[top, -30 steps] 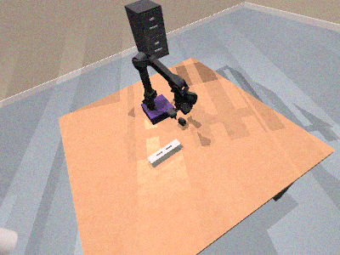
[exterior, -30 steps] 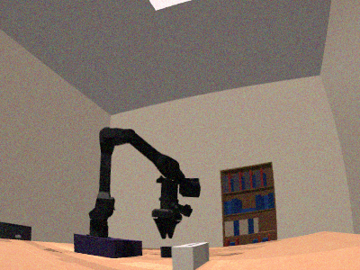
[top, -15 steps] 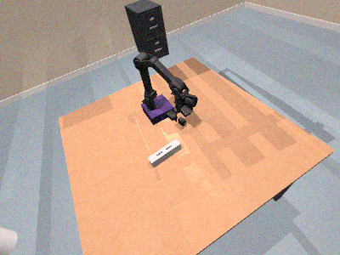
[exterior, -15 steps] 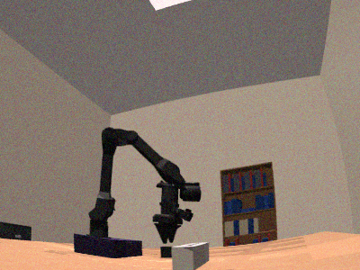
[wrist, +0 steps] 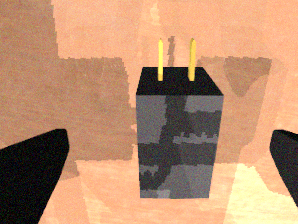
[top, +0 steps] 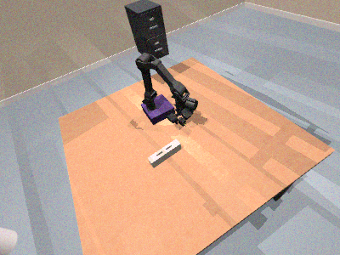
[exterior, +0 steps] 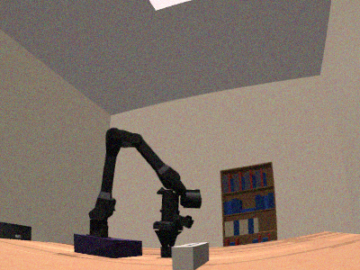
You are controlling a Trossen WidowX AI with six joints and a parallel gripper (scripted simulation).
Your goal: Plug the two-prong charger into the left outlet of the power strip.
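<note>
Now: the dark grey charger 2 cm ahead of my gripper tip and 1 cm below it.
</note>
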